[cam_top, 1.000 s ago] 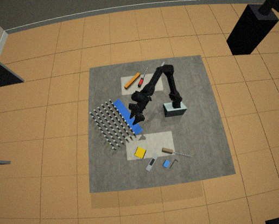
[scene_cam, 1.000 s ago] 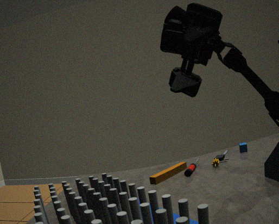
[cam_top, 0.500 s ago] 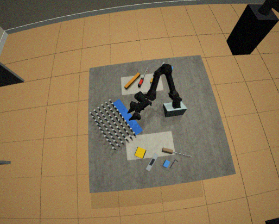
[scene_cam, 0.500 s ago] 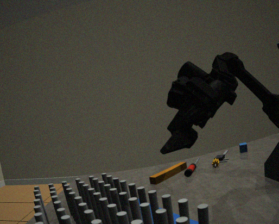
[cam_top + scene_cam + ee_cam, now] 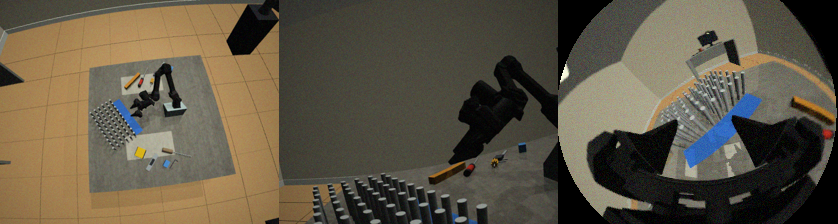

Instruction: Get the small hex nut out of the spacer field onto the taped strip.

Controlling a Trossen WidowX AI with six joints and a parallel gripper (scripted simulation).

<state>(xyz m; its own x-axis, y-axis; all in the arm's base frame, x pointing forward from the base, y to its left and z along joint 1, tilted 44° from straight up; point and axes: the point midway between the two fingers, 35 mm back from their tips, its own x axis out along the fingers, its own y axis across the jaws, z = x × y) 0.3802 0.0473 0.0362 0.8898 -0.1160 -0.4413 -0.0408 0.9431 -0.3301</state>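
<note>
My gripper tip is 39 cm past the hook tool, 38 cm to the right of it and 14 cm above it. The rest, counted from my gripper tip: yellow block: 5 cm behind, 34 cm to the left, 14 cm below; then blue taped strip: 5 cm ahead, 2 cm to the right, 16 cm below; then orange bar: 4 cm behind, 40 cm to the right, 14 cm below.
</note>
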